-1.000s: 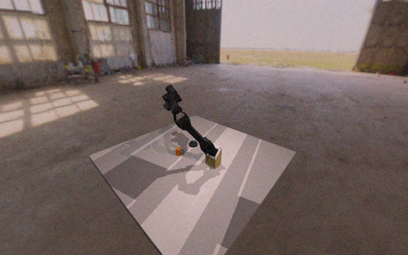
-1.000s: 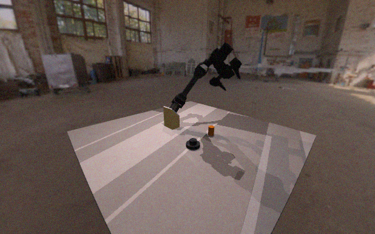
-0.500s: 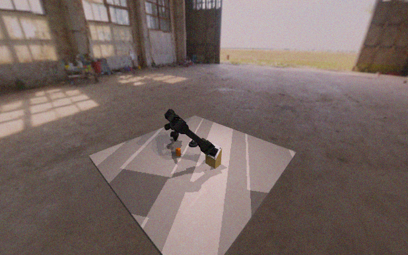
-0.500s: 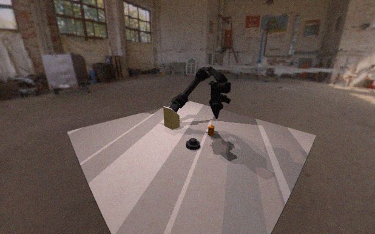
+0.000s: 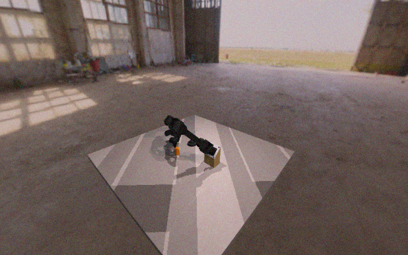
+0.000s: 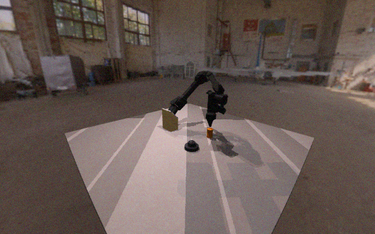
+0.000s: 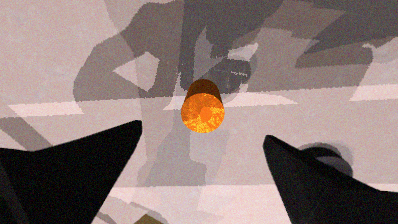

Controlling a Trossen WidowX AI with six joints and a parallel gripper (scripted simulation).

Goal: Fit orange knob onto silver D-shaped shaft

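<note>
Now: gripper tip 5 cm above the orange knob. Round my gripper tip: dark round pedestal (20 cm to the right, 6 cm below, 2 cm ahead).
</note>
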